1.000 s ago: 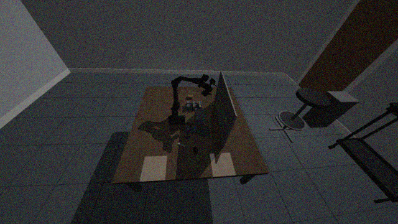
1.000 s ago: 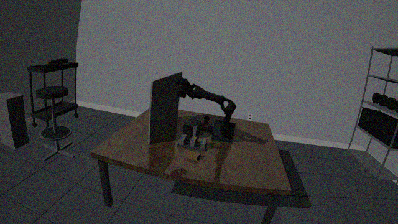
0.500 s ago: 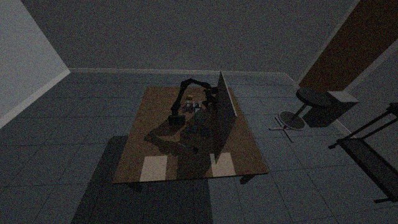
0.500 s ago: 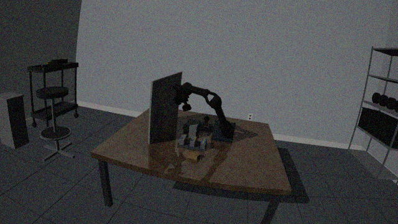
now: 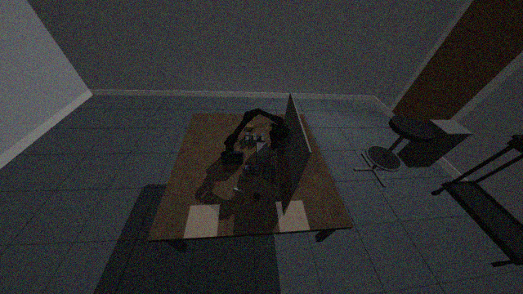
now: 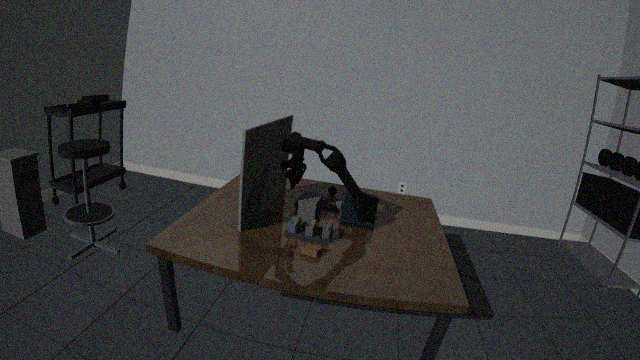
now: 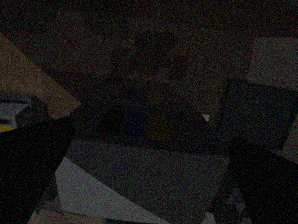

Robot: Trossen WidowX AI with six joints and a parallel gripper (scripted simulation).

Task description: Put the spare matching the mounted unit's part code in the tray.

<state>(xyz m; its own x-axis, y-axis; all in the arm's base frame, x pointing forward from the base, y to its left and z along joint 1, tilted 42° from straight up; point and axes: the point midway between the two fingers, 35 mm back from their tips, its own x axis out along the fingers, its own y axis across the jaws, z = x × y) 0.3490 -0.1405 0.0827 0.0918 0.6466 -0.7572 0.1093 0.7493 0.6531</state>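
Now: gripper tip 26 cm to the right of the grey spare block, 11 cm past it and 10 cm above it. Round my gripper tip: tan box 42 cm to the left, 14 cm behind, 12 cm below; white panel 15 cm ahead, 9 cm above, 2 cm to the right.
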